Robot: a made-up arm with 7 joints.
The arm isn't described. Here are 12 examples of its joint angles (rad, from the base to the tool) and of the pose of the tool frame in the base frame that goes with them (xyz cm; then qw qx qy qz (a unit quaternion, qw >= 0)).
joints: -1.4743 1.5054 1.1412 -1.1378 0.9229 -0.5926 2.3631
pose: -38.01 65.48 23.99 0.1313 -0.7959 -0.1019 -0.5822
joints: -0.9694 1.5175 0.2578 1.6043 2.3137 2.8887 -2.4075
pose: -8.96 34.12 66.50 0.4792 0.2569 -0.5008 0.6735
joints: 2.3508 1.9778 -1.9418 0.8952 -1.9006 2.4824 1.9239
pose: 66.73 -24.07 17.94 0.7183 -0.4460 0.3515 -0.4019
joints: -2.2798 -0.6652 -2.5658 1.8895 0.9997 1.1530 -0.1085
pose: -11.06 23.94 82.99 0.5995 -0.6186 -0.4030 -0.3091
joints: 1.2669 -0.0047 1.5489 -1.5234 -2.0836 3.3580 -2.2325
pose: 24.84 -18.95 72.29 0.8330 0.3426 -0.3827 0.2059
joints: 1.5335 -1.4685 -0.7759 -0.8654 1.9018 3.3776 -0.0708
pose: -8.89 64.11 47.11 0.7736 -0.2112 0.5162 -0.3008
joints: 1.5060 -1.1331 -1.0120 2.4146 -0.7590 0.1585 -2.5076
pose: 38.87 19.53 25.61 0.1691 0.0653 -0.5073 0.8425
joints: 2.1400 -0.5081 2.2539 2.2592 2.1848 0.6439 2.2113
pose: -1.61 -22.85 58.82 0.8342 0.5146 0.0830 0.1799
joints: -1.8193 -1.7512 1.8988 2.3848 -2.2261 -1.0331 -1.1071
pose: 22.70 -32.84 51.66 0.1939 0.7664 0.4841 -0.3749
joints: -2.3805 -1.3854 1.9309 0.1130 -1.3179 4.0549 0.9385
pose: -56.63 -44.18 49.46 0.5758 -0.2561 0.5243 0.5726
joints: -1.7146 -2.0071 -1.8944 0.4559 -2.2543 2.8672 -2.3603
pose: -27.31 -55.16 -1.26 0.4135 0.2262 -0.8176 -0.3307
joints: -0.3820 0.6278 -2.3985 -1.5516 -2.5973 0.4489 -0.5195
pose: 13.00 6.38 93.78 0.0323 -0.7877 -0.4285 -0.4414
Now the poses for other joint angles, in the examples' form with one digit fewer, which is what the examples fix.
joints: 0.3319 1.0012 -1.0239 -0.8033 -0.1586 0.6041 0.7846
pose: -70.0 -0.8 59.2 0.045 0.434 0.245 -0.866
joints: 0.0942 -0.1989 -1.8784 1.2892 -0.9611 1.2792 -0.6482
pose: 13.9 -41.9 103.6 0.744 0.624 -0.082 -0.226
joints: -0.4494 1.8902 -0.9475 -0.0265 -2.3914 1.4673 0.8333
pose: -70.5 39.6 27.9 0.536 -0.446 -0.716 0.033
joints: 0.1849 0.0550 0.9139 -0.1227 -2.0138 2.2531 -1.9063
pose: -21.3 -4.6 109.3 0.936 -0.246 -0.219 0.125
